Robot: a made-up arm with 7 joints. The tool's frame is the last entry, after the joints.
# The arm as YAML. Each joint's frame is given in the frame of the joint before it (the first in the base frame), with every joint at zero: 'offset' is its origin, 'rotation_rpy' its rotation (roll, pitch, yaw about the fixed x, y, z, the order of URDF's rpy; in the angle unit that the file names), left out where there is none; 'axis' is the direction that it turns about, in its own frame. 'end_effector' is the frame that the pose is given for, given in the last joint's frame.
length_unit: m
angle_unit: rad
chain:
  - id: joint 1
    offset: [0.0, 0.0, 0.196]
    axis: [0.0, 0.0, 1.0]
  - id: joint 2
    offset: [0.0, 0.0, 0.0]
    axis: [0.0, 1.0, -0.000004]
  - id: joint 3
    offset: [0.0, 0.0, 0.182]
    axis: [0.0, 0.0, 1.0]
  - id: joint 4
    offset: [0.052, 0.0, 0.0]
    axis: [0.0, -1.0, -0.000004]
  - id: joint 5
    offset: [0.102, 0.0, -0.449]
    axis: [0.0, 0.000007, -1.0]
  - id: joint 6
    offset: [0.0, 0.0, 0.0]
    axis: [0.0, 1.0, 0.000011]
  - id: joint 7
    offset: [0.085, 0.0, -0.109]
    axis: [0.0, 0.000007, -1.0]
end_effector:
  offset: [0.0, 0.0, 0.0]
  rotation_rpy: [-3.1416, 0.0, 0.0]
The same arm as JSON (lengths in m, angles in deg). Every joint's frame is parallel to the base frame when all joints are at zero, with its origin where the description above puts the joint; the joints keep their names.
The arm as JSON. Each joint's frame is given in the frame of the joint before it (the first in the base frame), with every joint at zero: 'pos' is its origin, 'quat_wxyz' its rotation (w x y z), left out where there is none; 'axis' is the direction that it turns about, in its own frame. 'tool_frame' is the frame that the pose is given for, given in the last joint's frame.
{"length_unit": "m", "angle_unit": "deg", "joints": [
  {"joint": "joint 1", "pos": [0.0, 0.0, 0.196], "axis": [0.0, 0.0, 1.0]},
  {"joint": "joint 2", "pos": [0.0, 0.0, 0.0], "axis": [0.0, 1.0, 0.0]},
  {"joint": "joint 3", "pos": [0.0, 0.0, 0.182], "axis": [0.0, 0.0, 1.0]},
  {"joint": "joint 4", "pos": [0.052, 0.0, 0.0], "axis": [0.0, -1.0, 0.0]},
  {"joint": "joint 5", "pos": [0.102, 0.0, -0.449], "axis": [0.0, 0.0, -1.0]},
  {"joint": "joint 6", "pos": [0.0, 0.0, 0.0], "axis": [0.0, 1.0, 0.0]},
  {"joint": "joint 7", "pos": [0.085, 0.0, -0.109], "axis": [0.0, 0.0, -1.0]}
], "tool_frame": {"pos": [0.0, 0.0, 0.0], "quat_wxyz": [0.000004, 1.0, 0.0, 0.0]}}

